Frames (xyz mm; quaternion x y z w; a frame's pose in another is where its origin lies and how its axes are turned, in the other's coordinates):
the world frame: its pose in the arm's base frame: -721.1 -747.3 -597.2 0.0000 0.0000 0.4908 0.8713
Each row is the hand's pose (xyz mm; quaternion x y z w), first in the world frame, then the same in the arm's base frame.
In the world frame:
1: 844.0 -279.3 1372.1 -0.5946 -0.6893 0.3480 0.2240
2: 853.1 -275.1 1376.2 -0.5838 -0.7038 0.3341 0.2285
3: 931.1 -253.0 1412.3 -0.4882 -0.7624 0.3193 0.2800
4: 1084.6 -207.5 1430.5 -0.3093 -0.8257 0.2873 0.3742
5: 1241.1 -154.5 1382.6 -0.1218 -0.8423 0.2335 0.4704
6: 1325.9 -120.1 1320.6 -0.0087 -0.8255 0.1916 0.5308
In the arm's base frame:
1: -44.8 -170.2 774.9 -0.1798 -0.8924 0.4131 0.0244
2: -43.7 -160.3 779.0 -0.1632 -0.8997 0.4032 0.0351
3: -22.2 -82.1 815.1 -0.0512 -0.9039 0.4156 0.0873
4: 18.5 72.7 833.3 0.1358 -0.8712 0.4340 0.1850
5: 54.2 234.1 785.4 0.3073 -0.7936 0.4343 0.2952
6: 68.8 324.4 723.4 0.3976 -0.7235 0.4275 0.3684

